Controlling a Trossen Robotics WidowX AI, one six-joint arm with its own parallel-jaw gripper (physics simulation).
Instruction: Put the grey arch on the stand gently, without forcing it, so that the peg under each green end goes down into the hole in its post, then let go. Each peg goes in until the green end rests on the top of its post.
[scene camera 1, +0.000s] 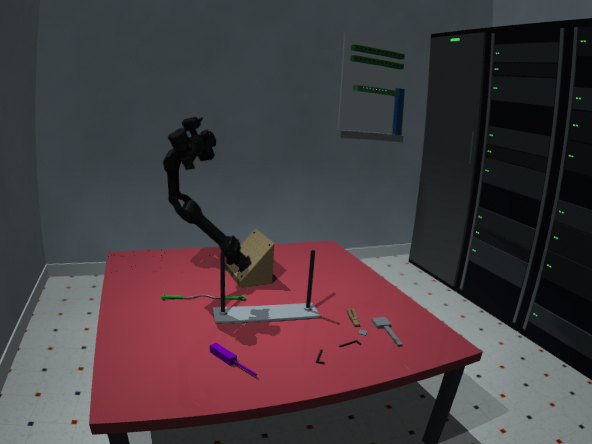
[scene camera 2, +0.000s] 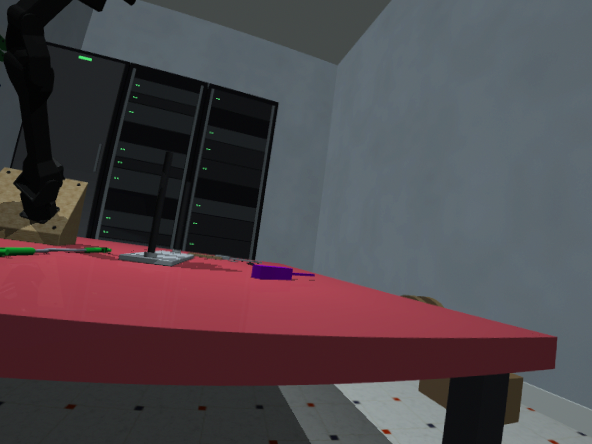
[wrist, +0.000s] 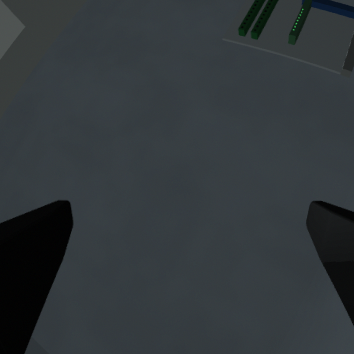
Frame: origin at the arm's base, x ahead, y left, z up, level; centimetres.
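Seen in the pictures: gripper, fingertip midpoint: (scene camera 1: 206, 127) (wrist: 192, 213); arm's base at its link origin: (scene camera 1: 245, 264) (scene camera 2: 40, 212).
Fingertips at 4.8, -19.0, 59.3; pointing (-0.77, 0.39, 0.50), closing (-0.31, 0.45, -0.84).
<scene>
Offsets run from my fingertips to a thing's top centre, as dx, dy, dz. "spot": to the spot under its first point.
The grey arch @[spot: +11.9, -12.9, -66.3] (scene camera 1: 175, 297) (scene camera 2: 17, 251) lies on the red table, with a thin wavy grey middle and a green piece at each end. In scene camera 1 it lies behind and left of the stand, one green end partly past the left post. The stand's pale grey base (scene camera 1: 287, 312) (scene camera 2: 173, 257) carries two upright black posts, the left post @[+27.6, +4.8, -42.6] (scene camera 1: 223, 285) (scene camera 2: 159, 205) and the right post @[+28.4, +37.6, -42.6] (scene camera 1: 310, 280) (scene camera 2: 183, 220). Holes and pegs are too small to tell. My gripper (wrist: 192, 213) (scene camera 1: 207, 145) is open and empty, high above the table, facing the back wall.
A wooden wedge (scene camera 1: 260, 260) (scene camera 2: 74, 215) bears the arm's base. A purple tool @[+59.2, +3.5, -64.2] (scene camera 1: 223, 354) (scene camera 2: 271, 272) lies in front of the stand. A clothespin-like piece @[+37.2, +53.4, -65.8] (scene camera 1: 353, 317), a grey hammer @[+51.0, +61.6, -65.7] (scene camera 1: 381, 322), a small grey piece @[+48.3, +52.4, -66.7] (scene camera 1: 362, 332) and two black hex keys @[+55.4, +44.3, -66.4] (scene camera 1: 350, 344) lie to its right.
</scene>
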